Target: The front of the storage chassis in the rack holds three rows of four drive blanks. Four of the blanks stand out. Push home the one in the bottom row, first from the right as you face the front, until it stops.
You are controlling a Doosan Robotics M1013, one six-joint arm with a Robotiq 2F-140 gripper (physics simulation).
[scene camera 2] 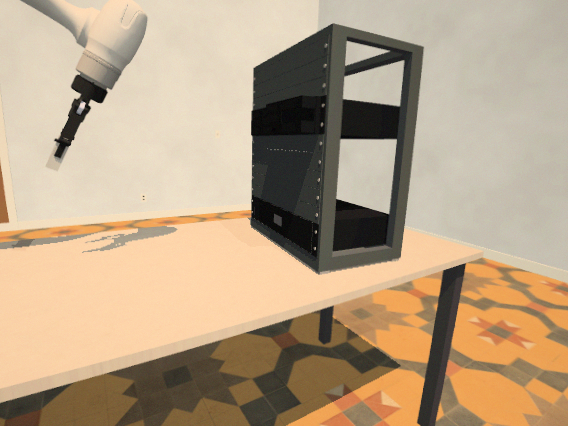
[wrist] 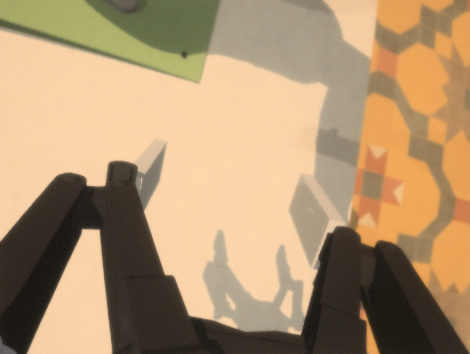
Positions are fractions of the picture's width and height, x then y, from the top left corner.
Scene:
My gripper shows in scene camera 2 (0.09,0.38) and in the wrist view (0.49,0.50). A rack shows in scene camera 2 (0.53,0.25); in the wrist view it is out of frame.

